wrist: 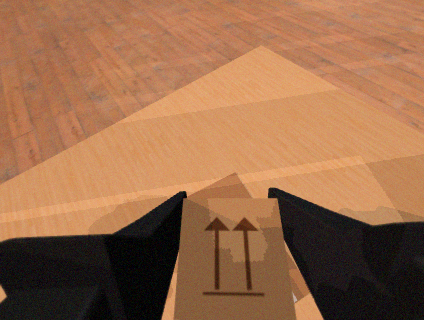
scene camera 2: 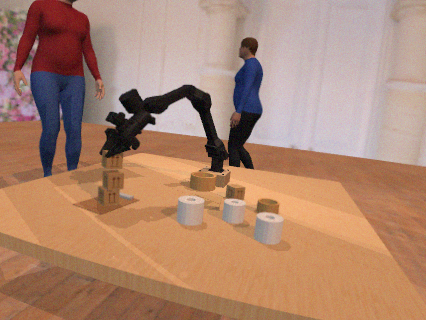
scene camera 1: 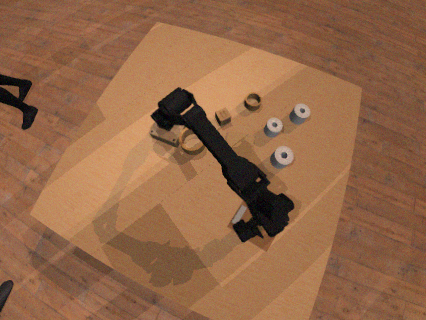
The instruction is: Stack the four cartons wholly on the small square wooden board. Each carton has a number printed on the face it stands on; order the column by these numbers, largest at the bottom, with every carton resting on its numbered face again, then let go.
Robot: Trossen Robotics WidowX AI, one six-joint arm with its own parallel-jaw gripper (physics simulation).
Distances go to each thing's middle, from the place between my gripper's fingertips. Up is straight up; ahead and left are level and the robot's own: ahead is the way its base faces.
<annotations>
I see the flat grey slab (wrist: 231, 186) 2 cm behind my hand, 1 cm to the left of it and 16 cm below it.
</annotations>
